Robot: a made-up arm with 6 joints.
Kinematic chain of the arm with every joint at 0, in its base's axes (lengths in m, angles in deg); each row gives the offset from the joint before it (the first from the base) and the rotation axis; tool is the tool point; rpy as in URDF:
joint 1: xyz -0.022 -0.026 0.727 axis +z
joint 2: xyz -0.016 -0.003 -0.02 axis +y
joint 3: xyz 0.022 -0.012 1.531 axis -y
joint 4: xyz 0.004 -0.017 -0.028 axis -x
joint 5: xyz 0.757 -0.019 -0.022 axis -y
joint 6: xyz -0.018 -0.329 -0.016 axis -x
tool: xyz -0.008 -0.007 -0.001 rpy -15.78 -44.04 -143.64
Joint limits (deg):
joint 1: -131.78..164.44
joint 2: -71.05..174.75
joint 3: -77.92..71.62
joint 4: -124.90..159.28
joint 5: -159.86..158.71
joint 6: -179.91..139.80
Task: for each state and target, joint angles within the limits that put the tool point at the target. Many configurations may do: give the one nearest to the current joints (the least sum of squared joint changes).
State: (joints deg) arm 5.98 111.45 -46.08 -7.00 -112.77 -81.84
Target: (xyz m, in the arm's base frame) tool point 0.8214 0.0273 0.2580
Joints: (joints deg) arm 29.66 99.00 -58.53 -14.87 -112.32 -82.03
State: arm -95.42 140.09 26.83 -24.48 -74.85 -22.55
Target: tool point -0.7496 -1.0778 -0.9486
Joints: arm -107.73 125.62 45.79 -15.52 -76.04 -22.31
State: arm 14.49 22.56 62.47 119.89 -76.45 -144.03
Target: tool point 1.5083 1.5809 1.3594
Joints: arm 44.27 71.53 63.56 109.06 -87.26 -146.37
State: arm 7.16 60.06 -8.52 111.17 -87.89 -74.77
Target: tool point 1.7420 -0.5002 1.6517
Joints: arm -16.90 42.94 8.57 104.65 -87.55 -74.62
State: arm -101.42 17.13 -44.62 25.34 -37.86 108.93
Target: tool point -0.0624 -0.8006 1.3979
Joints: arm -66.23 21.01 -66.89 26.01 -38.23 109.37
